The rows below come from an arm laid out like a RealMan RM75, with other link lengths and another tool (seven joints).
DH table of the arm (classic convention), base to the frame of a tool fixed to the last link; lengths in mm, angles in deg. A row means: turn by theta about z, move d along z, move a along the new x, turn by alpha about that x. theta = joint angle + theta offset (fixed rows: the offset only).
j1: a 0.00  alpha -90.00  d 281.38  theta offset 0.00
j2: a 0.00  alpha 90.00  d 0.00  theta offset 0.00
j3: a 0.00  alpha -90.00  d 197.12  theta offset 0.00
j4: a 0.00  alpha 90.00  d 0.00  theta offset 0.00
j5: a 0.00  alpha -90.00  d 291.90  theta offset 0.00
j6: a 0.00  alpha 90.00  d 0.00  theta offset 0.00
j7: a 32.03  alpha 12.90  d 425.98  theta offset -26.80
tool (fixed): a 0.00  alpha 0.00  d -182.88  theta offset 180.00
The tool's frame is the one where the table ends.
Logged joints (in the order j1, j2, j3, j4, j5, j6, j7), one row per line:
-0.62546, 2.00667, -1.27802, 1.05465, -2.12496, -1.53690, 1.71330
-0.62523, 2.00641, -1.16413, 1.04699, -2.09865, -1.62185, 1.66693
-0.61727, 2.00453, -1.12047, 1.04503, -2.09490, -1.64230, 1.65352
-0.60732, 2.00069, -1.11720, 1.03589, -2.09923, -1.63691, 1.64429
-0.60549, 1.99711, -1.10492, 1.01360, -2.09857, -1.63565, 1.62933
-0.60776, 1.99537, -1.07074, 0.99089, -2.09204, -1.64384, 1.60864
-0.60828, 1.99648, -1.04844, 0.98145, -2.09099, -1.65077, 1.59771
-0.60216, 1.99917, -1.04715, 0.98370, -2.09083, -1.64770, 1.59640
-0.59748, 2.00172, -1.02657, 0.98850, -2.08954, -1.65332, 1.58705
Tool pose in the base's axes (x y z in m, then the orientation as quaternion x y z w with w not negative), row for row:
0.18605, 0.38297, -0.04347, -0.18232, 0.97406, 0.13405, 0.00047
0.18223, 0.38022, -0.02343, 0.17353, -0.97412, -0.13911, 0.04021
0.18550, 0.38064, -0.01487, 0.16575, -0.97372, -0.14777, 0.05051
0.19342, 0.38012, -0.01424, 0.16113, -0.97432, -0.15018, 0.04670
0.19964, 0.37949, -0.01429, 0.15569, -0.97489, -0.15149, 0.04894
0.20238, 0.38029, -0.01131, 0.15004, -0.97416, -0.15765, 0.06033
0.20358, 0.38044, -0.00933, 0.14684, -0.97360, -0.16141, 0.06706
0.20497, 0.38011, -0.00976, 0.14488, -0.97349, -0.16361, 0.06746
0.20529, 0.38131, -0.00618, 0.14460, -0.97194, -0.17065, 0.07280
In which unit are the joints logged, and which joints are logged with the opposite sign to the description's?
The joints are logged in radians. Opposite sign: j1, j4.
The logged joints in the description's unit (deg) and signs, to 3 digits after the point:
35.836, 114.974, -73.225, -60.427, -121.751, -88.058, 98.165
35.823, 114.959, -66.700, -59.988, -120.244, -92.925, 95.508
35.367, 114.851, -64.198, -59.876, -120.029, -94.097, 94.740
34.797, 114.631, -64.011, -59.352, -120.277, -93.788, 94.211
34.692, 114.426, -63.307, -58.075, -120.239, -93.716, 93.354
34.822, 114.326, -61.349, -56.774, -119.865, -94.185, 92.168
34.852, 114.390, -60.071, -56.233, -119.805, -94.582, 91.542
34.501, 114.544, -59.997, -56.362, -119.796, -94.406, 91.467
34.233, 114.690, -58.818, -56.637, -119.722, -94.728, 90.931

